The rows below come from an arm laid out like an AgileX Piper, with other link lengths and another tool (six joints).
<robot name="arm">
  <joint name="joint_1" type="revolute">
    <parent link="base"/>
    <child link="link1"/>
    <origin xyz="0 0 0.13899" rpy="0 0 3.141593"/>
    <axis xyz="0 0 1"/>
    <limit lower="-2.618" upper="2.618"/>
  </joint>
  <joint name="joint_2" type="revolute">
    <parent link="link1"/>
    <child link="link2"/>
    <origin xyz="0 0 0" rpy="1.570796 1.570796 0"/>
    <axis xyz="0 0 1"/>
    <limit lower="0" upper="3.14"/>
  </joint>
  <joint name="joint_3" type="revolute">
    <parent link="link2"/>
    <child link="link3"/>
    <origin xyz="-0.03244 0.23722 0" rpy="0 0 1.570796"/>
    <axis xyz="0 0 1"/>
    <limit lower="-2.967" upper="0"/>
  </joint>
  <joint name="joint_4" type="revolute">
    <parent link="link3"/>
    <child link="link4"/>
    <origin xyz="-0.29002 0.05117 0" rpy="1.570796 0 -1.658"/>
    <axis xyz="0 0 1"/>
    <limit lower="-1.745" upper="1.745"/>
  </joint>
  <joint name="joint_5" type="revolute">
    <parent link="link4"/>
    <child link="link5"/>
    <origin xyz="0 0 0" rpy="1.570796 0 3.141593"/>
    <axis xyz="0 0 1"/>
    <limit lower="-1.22" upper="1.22"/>
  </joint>
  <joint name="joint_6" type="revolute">
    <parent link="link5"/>
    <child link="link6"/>
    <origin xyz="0 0.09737 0" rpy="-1.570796 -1.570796 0"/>
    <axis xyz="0 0 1"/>
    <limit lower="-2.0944" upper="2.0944"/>
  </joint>
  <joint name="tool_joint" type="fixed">
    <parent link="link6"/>
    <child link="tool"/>
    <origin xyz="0.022 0.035 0.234" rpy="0.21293 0 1.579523"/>
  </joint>
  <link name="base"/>
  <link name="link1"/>
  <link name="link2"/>
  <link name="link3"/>
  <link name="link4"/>
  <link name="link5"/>
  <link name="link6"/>
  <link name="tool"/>
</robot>
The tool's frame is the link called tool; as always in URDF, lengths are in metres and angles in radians.
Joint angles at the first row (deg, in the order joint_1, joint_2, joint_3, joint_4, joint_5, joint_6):
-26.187, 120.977, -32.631, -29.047, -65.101, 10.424
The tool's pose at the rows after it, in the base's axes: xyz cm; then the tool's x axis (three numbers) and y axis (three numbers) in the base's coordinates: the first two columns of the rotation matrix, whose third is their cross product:
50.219, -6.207, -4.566, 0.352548, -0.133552, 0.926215, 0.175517, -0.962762, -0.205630
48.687, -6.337, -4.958, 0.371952, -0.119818, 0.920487, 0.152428, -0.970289, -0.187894
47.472, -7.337, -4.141, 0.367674, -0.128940, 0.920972, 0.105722, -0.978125, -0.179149
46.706, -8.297, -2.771, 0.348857, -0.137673, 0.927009, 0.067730, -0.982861, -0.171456
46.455, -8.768, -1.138, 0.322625, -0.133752, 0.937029, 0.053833, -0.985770, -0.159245
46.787, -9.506, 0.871, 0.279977, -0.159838, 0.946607, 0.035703, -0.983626, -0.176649
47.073, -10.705, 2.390, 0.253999, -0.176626, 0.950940, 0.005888, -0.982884, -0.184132
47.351, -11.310, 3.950, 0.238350, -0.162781, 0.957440, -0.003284, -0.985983, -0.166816
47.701, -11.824, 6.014, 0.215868, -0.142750, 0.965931, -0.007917, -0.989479, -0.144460
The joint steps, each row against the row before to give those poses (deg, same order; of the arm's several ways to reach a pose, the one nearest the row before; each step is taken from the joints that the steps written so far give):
-0.001, -0.123, 1.924, 0.285, 0.000, -0.188
0.003, -2.152, 3.761, 1.924, 0.001, -2.268
-0.002, -3.779, 3.955, 3.036, -0.001, -0.815
-0.001, -3.922, 3.063, 2.423, 0.000, -0.140
0.002, -3.446, 1.862, 1.059, 0.001, 0.000
0.000, -2.757, 0.452, 0.765, -0.002, 2.188
0.000, -3.096, 0.084, 1.473, 1.806, 1.415
0.000, -3.705, 0.134, 0.500, 2.484, 0.099
0.001, -4.325, 0.000, 0.217, 2.711, 0.114

